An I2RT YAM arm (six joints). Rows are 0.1 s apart.
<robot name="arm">
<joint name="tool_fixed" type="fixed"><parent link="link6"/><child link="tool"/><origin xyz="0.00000 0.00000 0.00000" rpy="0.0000 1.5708 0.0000"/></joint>
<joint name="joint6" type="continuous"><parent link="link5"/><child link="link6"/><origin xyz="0.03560 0.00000 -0.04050"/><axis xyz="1 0 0"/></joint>
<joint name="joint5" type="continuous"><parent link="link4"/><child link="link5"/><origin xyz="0.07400 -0.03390 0.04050"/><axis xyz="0 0 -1"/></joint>
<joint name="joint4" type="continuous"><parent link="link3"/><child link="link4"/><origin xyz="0.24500 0.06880 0.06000"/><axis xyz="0 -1 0"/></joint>
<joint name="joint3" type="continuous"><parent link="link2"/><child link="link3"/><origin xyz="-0.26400 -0.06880 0.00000"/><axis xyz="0 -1 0"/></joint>
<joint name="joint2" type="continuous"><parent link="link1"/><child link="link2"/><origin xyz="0.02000 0.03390 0.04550"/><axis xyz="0 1 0"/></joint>
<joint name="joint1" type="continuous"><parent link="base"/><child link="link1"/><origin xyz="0.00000 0.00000 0.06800"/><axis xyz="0 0 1"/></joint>
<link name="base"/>
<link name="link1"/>
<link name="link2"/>
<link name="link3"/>
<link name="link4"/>
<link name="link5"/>
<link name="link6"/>
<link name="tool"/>
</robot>
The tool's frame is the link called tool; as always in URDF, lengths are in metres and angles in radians. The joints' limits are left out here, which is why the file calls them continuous.
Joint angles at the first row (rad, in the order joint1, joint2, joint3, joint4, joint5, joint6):
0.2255 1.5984 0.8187 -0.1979 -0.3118 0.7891
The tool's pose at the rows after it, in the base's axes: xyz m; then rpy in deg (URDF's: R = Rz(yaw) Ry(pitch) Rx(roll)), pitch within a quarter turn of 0, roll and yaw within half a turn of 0:
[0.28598 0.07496 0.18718 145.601 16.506 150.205]
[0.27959 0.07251 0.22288 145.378 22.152 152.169]
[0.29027 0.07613 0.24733 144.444 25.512 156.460]
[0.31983 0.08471 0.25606 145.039 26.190 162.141]
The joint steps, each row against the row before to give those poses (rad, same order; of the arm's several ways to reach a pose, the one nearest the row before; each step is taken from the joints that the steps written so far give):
0.0000 -0.0956 0.0320 -0.1087 0.0529 -0.0511
0.0002 -0.0930 0.0536 -0.0869 0.0291 -0.0679
0.0000 0.0140 0.1002 -0.0509 -0.0325 -0.0811
0.0002 0.1199 0.1478 -0.0474 -0.0497 -0.0852

